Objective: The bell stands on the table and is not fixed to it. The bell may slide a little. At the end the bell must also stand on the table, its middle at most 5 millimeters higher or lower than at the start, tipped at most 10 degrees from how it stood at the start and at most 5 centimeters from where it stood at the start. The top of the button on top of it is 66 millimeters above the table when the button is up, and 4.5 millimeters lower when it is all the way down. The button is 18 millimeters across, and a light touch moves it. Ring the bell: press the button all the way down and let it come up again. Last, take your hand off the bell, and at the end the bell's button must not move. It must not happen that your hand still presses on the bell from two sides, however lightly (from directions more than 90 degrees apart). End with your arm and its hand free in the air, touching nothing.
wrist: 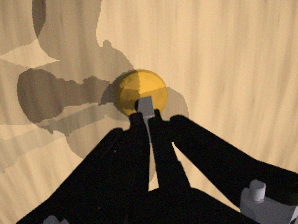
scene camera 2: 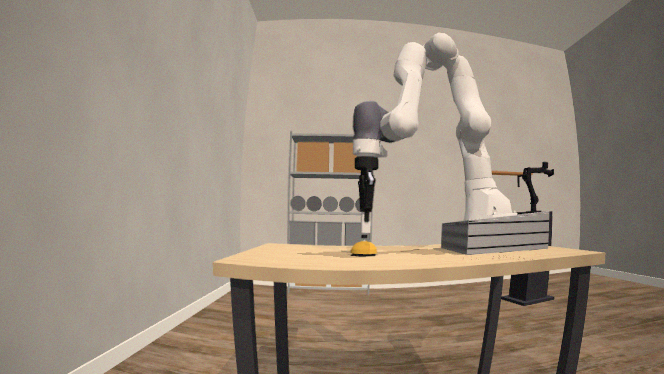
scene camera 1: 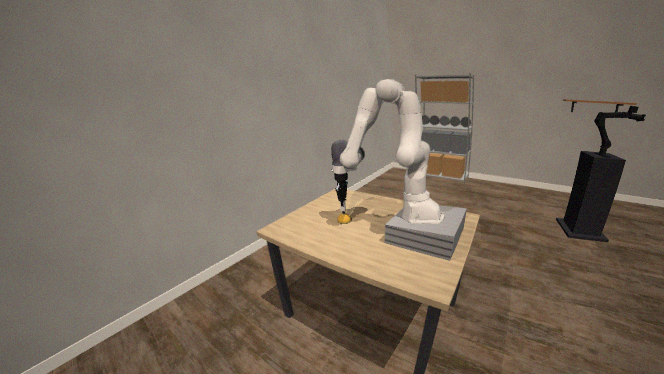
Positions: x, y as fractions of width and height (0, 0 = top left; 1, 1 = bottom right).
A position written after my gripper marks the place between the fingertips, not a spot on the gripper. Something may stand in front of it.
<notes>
I see my gripper (scene camera 2: 0.55, 0.62) and a yellow dome bell (wrist: 0.47, 0.37).
My gripper is seen too in the wrist view (wrist: 0.49, 0.48).
</notes>
